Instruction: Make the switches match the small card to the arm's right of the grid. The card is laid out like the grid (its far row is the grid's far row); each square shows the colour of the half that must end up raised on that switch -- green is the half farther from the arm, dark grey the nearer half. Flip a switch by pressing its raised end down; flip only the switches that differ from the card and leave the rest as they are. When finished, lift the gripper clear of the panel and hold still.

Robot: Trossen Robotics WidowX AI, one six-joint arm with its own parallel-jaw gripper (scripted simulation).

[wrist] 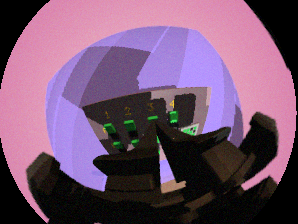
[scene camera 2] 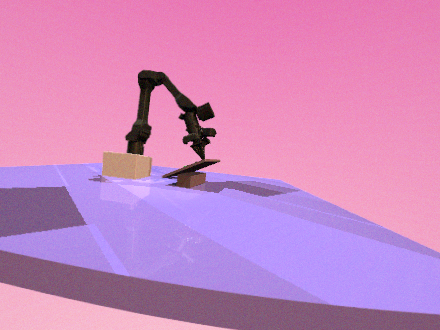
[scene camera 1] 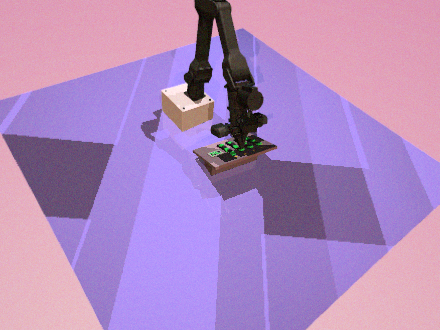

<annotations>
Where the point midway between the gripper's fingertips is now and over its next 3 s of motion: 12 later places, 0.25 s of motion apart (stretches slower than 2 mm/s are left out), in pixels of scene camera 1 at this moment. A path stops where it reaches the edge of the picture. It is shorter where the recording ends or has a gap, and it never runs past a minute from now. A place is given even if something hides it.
My gripper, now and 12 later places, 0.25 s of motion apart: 241, 148; 241, 148; 241, 148; 241, 149; 241, 149; 241, 148; 240, 139; 234, 133; 230, 136; 229, 142; 229, 145; 229, 147; 230, 148
</annotations>
